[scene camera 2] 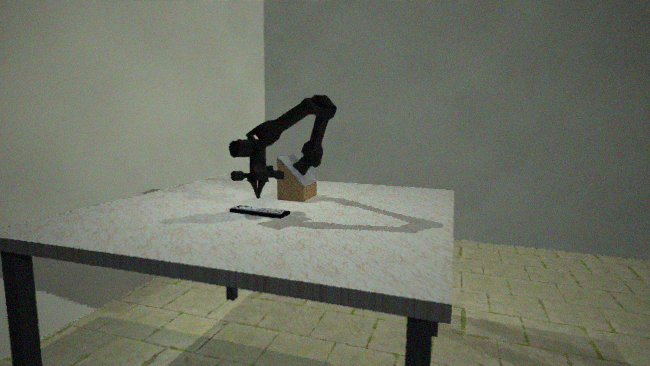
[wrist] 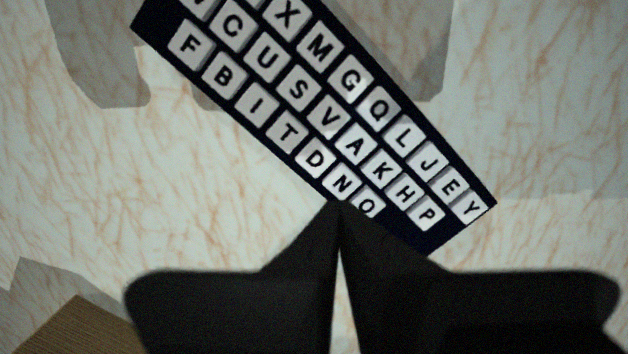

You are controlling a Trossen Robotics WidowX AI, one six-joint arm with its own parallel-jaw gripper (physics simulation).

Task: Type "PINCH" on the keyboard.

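Frame: origin at the arm's base, x ahead, y left, z up, level; metres.
Seen in the pictures: gripper, fingertip midpoint: [scene camera 2: 257,198] [wrist: 337,209]; arm's base at its link origin: [scene camera 2: 299,168].
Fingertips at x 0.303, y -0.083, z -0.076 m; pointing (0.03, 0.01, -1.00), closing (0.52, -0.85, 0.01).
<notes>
Offsets run from my fingertips to a thing's top centre. Level surfaces: height alone.
The keyboard @[0.027 m ahead, 0.015 m left, 0.032 m down] [scene camera 2: 259,211] [wrist: 397,220] is a dark slab with light letter keys, lying flat on the table. It runs diagonally in the wrist view, where the P key @[0.010 m ahead, 0.059 m right, 0.032 m down] [wrist: 426,215], I key @[0.015 m ahead, 0.055 m left, 0.032 m down] [wrist: 257,106], N key @[0.002 m ahead, 0.005 m right, 0.032 m down] [wrist: 341,184], C key @[0.042 m ahead, 0.080 m left, 0.032 m down] [wrist: 232,26] and H key @[0.015 m ahead, 0.039 m right, 0.032 m down] [wrist: 405,194] all show. My gripper [scene camera 2: 258,197] [wrist: 337,209] is shut and empty, pointing down. Its tips are above table height, apart from the keyboard in the scene view. In the wrist view they appear at the keyboard's edge, just below the N and O keys. Part of the keyboard's upper left end is cut off there.
The light, veined table @[0.048 m down] [scene camera 2: 350,255] carries a wooden block [scene camera 2: 296,189] [wrist: 80,330] with a slanted grey top, behind the keyboard, where the arm is mounted. The arm's shadow falls across the table. Walls stand behind, and a tiled floor [scene camera 2: 545,300] lies below.
</notes>
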